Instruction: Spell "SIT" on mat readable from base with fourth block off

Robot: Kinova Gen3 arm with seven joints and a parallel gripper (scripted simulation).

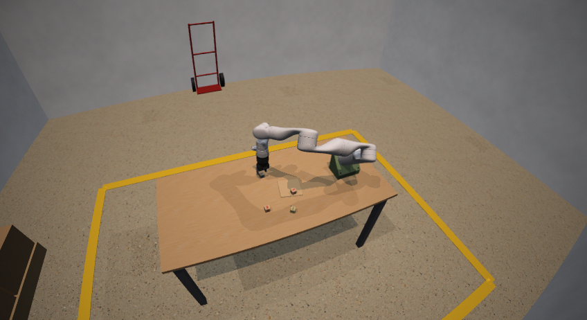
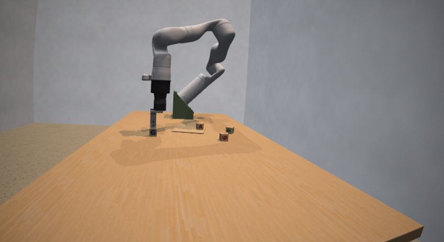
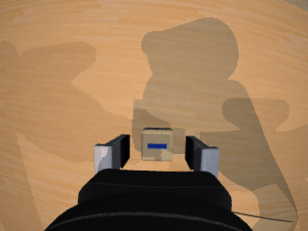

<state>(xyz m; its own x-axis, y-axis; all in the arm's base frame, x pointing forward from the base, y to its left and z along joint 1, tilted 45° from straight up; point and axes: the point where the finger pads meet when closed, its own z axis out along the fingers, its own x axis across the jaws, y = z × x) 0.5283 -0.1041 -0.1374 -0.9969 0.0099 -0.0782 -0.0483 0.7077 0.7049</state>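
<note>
Right now my hand is 40 mm above the blue-marked block. Round my hand: green-marked block (60 mm behind, 340 mm to the left, 40 mm below); tan mat (130 mm behind, 170 mm to the left, 50 mm below); E block (80 mm ahead, 270 mm to the left, 40 mm below).
</note>
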